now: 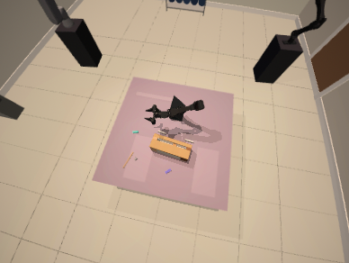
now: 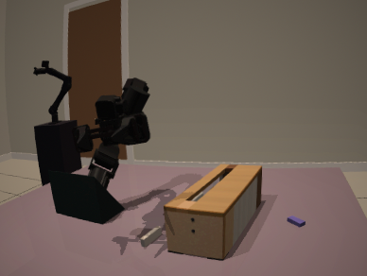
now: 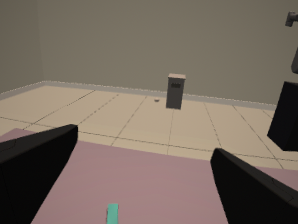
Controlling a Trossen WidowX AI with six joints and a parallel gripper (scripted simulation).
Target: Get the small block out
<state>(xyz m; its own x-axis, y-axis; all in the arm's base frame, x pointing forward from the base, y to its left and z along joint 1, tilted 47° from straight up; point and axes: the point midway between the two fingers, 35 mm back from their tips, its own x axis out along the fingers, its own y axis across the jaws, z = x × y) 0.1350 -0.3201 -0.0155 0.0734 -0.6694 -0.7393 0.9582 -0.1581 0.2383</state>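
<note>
Right now my gripper tip is 29 cm to the right of the brown block, 21 cm above it and 20 cm short of it. Also, from my gripper tip: wooden box 26 cm to the left, 23 cm below, 19 cm ahead; wooden stick 37 cm ahead, 29 cm below, 16 cm to the right; teal piece 29 cm below, 14 cm to the right, 7 cm ahead.
</note>
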